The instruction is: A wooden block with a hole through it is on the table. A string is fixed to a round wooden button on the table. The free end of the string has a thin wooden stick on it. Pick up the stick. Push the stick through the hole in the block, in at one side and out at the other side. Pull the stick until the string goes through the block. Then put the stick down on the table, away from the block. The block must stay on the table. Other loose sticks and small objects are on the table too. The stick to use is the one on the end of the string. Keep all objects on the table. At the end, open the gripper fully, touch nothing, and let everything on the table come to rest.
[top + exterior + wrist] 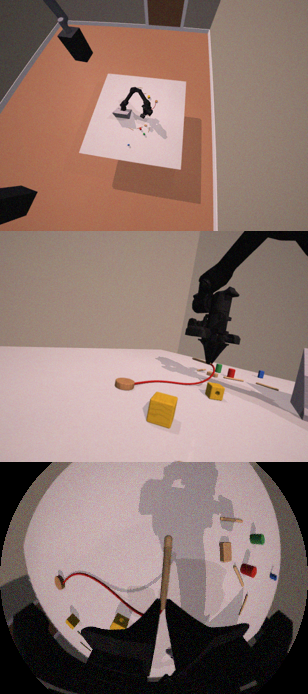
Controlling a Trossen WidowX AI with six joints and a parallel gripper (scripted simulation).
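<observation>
Right now the thin wooden stick is 10 mm ahead of my gripper tip and 10 mm to the right of it. Round my gripper tip: short wooden piece: 20 mm ahead, 140 mm to the right, 50 mm below; green peg: 40 mm ahead, 260 mm to the right, 40 mm below; red peg: 30 mm behind, 210 mm to the right, 40 mm below.
</observation>
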